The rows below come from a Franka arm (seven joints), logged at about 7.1 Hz.
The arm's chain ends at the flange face. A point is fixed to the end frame.
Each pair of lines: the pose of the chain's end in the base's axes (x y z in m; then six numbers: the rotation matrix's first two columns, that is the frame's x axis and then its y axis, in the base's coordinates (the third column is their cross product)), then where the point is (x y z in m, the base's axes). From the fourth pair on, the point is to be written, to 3 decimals.
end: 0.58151, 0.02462, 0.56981, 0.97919, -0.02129, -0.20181, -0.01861, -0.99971, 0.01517
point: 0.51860 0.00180 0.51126
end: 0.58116, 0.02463, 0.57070, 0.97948, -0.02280, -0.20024, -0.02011, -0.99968, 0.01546
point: 0.51831 0.00188 0.51206
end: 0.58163, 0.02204, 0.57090, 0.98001, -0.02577, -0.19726, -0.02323, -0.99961, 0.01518
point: 0.51889 -0.00050 0.51207
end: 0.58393, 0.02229, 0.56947, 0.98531, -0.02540, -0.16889, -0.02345, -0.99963, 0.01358
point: 0.523 0.000 0.509
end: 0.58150, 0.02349, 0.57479, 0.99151, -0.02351, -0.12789, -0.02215, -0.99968, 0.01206
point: 0.523 0.001 0.512
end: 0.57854, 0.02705, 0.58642, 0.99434, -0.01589, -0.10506, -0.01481, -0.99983, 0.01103
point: 0.522 0.004 0.522
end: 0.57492, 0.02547, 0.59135, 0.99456, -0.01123, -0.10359, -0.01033, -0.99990, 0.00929
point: 0.518 0.002 0.527
